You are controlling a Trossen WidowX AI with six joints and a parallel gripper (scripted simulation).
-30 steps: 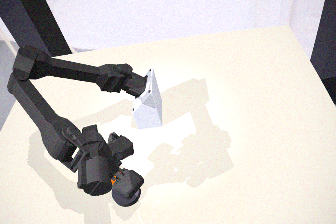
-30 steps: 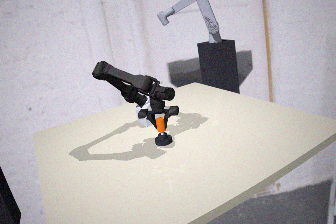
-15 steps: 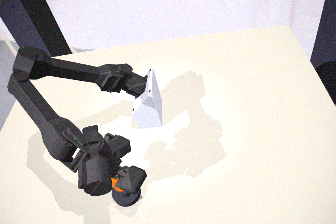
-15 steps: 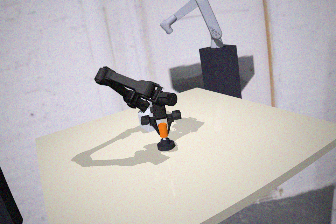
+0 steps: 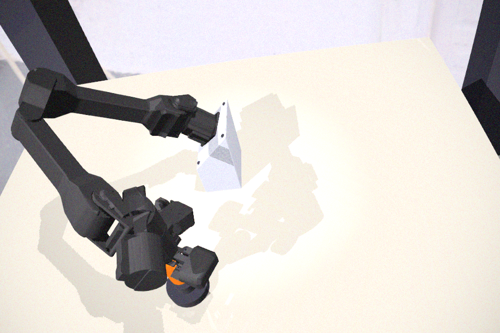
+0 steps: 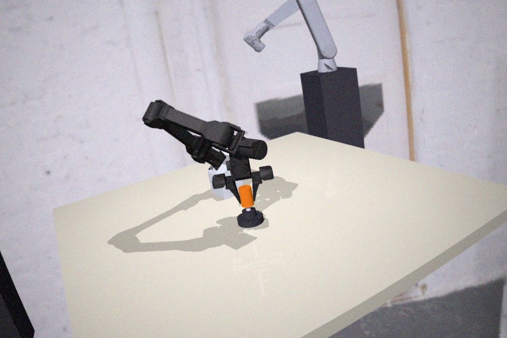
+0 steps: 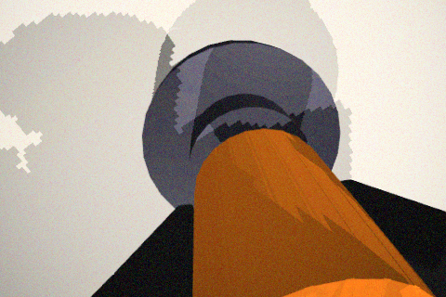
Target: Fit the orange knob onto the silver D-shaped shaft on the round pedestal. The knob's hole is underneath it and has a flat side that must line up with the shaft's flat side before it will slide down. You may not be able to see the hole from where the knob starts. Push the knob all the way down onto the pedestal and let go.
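Now: gripper tip 4 cm above the dark round pedestal. From my gripper tip the other things lie so: orange knob 3 cm above.
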